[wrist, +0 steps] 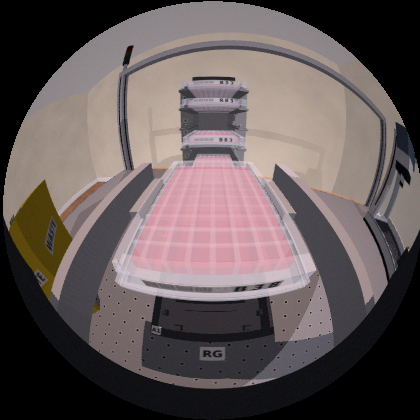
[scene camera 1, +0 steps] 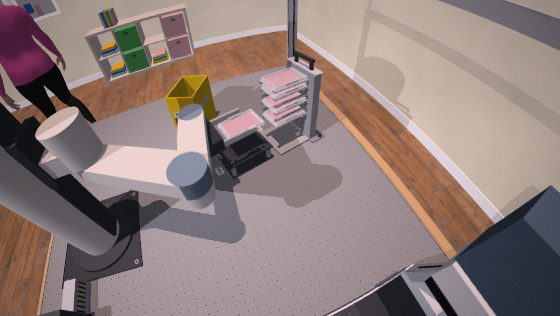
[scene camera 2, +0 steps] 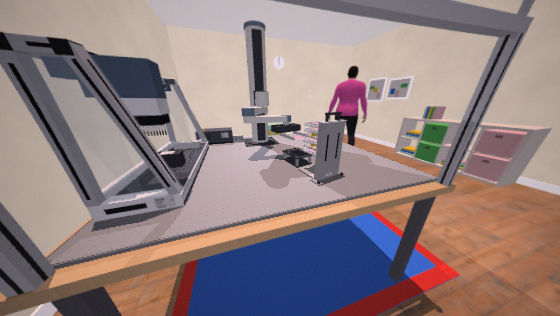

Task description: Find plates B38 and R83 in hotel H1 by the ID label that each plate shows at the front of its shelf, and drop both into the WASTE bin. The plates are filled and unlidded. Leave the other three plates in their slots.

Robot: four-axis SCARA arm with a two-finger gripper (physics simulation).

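Seen in the pictures: gripper, between the fingertips: (wrist: 212, 170) (scene camera 1: 247, 118) (scene camera 2: 300, 137); arm's base, origin of its link: (scene camera 1: 104, 236) (scene camera 2: 260, 142).
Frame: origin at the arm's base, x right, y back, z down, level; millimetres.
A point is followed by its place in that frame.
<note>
My gripper (scene camera 1: 242, 123) {x -136, y -601, z -177 mm} (wrist: 212, 170) {x -136, y -601, z -177 mm} is shut on plate B38 (scene camera 1: 235, 128) {x -113, y -555, z -172 mm} (wrist: 210, 240) {x -122, y -535, z -174 mm}, a clear unlidded plate with pink wells. It is held level in front of hotel H1 (scene camera 1: 314, 100) {x -117, y -829, z -195 mm} (scene camera 2: 328, 150) {x -169, y -839, z -165 mm}; its label B38 faces the wrist camera. In the wrist view, plate R83 (wrist: 213, 103) {x -154, y -680, z -240 mm} sits in the hotel below the top plate, which reads B33 (wrist: 213, 89) {x -158, y -697, z -266 mm}. An empty slot lies under R83, then plate B83 (wrist: 213, 139) {x -154, y -681, z -190 mm}. The lowest plate (wrist: 213, 160) is mostly hidden behind B38. The yellow WASTE bin (scene camera 1: 176, 106) {x -332, y -380, z -175 mm} (wrist: 35, 230) {x -327, y -466, z -172 mm} stands left of the held plate.
A dark stand (scene camera 1: 250, 157) {x -71, y -579, z -71 mm} (wrist: 175, 350) {x -151, y -457, z -13 mm} labelled RG is below the held plate. A framed machine (scene camera 1: 515, 250) {x 487, y -698, z -470 mm} (scene camera 2: 125, 85) {x 538, y -778, z -426 mm} stands at the other end of the table. A person (scene camera 1: 30, 50) (scene camera 2: 350, 97) and a shelf unit with coloured boxes are beyond the table.
</note>
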